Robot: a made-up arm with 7 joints.
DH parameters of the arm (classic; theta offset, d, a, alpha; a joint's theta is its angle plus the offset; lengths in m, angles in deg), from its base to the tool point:
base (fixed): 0 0.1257 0 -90
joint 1: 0 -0.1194 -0.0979 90
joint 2: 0 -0.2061 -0.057 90
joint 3: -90 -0.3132 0.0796 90
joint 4: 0 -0.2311 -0.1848 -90
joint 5: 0 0.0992 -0.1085 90
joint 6: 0 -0.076 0.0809 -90
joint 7: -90 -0.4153 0.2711 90
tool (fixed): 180 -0.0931 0 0
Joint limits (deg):
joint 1: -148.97..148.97
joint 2: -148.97..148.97
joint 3: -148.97..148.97
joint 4: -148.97..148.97
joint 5: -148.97..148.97
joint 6: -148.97..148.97
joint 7: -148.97..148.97
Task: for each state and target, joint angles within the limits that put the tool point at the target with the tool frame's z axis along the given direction. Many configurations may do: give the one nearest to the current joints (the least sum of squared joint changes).
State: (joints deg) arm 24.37 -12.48 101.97 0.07 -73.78 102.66 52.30
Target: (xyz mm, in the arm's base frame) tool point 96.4 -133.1 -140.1 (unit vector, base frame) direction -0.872 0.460 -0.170
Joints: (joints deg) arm 29.18 -9.70 94.62 -38.50 -33.27 85.48 40.61
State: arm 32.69 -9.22 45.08 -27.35 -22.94 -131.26 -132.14
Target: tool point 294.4 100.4 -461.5 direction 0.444 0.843 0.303
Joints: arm 25.92 26.58 17.61 -52.82 -64.02 -130.40 -140.72
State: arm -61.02 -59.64 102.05 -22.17 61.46 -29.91 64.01
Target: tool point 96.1 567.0 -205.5 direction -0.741 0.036 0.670
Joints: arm -97.24 -42.09 113.43 -34.37 100.40 -4.50 102.17
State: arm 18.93 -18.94 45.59 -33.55 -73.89 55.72 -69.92
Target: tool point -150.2 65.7 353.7 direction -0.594 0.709 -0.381
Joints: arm 36.88 6.43 23.32 -41.13 -118.04 74.82 -78.33
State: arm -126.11 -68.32 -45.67 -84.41 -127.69 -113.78 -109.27
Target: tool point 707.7 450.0 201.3 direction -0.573 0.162 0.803
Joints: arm -83.76 -82.07 -71.05 -73.31 -148.97 -124.05 -116.27
